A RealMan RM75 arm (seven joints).
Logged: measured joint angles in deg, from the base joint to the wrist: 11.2, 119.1, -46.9, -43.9, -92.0, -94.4, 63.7; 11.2, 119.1, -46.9, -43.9, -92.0, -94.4, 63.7; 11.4, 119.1, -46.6, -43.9, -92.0, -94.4, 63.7; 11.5, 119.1, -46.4, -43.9, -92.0, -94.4, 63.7; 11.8, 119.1, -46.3, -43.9, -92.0, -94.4, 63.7; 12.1, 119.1, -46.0, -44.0, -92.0, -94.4, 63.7; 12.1, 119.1, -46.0, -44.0, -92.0, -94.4, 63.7; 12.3, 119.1, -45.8, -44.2, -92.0, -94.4, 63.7; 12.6, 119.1, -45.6, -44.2, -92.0, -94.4, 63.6; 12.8, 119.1, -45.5, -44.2, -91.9, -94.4, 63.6; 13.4, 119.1, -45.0, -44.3, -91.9, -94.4, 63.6; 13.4, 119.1, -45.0, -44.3, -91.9, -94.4, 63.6; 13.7, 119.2, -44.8, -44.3, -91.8, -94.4, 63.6; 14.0, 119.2, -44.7, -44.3, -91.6, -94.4, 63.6; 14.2, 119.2, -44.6, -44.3, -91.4, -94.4, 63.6; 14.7, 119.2, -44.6, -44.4, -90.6, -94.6, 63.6
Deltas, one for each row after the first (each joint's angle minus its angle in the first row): 0.0, 0.0, 0.0, 0.0, 0.0, 0.0, 0.0; 0.2, 0.0, 0.3, 0.0, 0.0, 0.0, 0.0; 0.3, 0.0, 0.5, 0.0, 0.0, 0.0, 0.0; 0.6, 0.0, 0.6, 0.0, 0.0, 0.0, 0.0; 0.9, 0.0, 0.9, -0.1, 0.0, 0.0, 0.0; 0.9, 0.0, 0.9, -0.1, 0.0, 0.0, 0.0; 1.1, 0.0, 1.1, -0.3, 0.0, 0.0, 0.0; 1.4, 0.0, 1.3, -0.3, 0.0, 0.0, -0.1; 1.6, 0.0, 1.4, -0.3, 0.1, 0.0, -0.1; 2.2, 0.0, 1.9, -0.4, 0.1, 0.0, -0.1; 2.2, 0.0, 1.9, -0.4, 0.1, 0.0, -0.1; 2.5, 0.1, 2.1, -0.4, 0.2, 0.0, -0.1; 2.8, 0.1, 2.2, -0.4, 0.4, 0.0, -0.1; 3.0, 0.1, 2.3, -0.4, 0.6, 0.0, -0.1; 3.5, 0.1, 2.3, -0.5, 1.4, -0.2, -0.1
